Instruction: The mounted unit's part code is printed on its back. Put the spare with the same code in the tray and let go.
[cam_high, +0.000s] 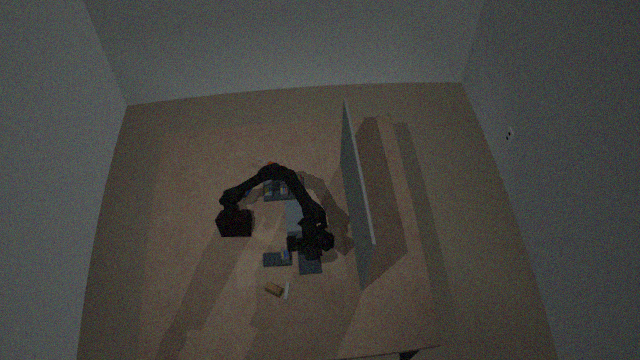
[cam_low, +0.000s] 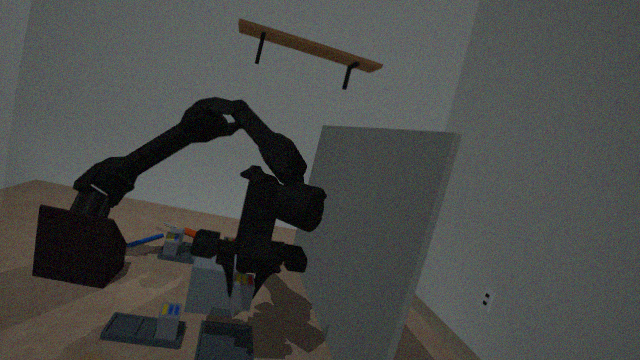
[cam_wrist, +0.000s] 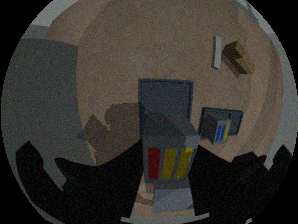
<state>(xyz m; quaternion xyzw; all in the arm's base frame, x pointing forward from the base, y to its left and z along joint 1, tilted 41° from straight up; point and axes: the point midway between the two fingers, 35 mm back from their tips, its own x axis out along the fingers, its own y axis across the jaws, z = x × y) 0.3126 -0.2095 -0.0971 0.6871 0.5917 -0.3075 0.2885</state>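
My gripper tip is now 100 mm above the tray and 10 mm past it. From my gripper tip the other things lie so: tan block 180 mm behind, 120 mm to the right, 80 mm below; mounted unit 200 mm to the left, 50 mm below, 30 mm behind; grey spare 20 mm above.
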